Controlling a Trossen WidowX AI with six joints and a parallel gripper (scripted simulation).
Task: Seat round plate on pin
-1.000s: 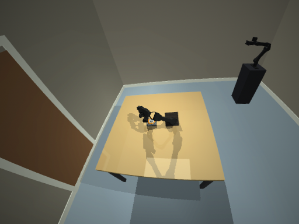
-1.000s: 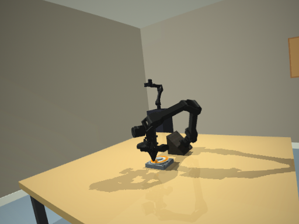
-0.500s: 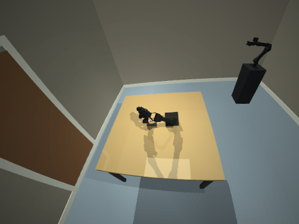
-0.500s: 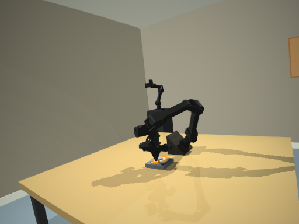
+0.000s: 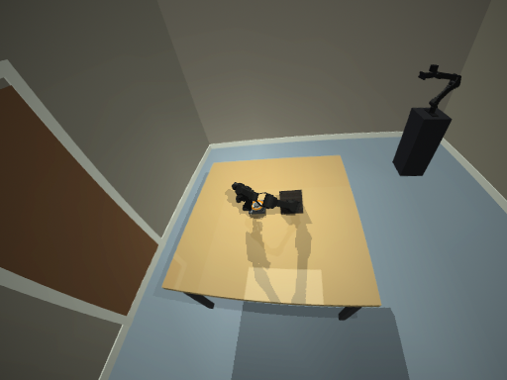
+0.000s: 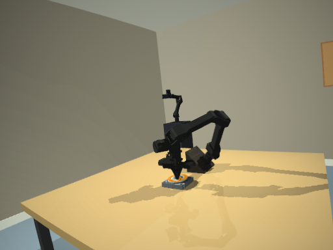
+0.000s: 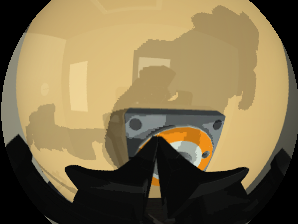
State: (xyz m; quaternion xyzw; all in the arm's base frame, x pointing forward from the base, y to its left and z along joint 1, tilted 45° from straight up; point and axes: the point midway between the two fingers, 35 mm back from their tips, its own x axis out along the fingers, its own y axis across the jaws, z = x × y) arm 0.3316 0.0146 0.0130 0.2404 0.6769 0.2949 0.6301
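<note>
Now: the round plate 30 mm behind my gripper tip, 10 mm to the right of it and 10 mm below it.
</note>
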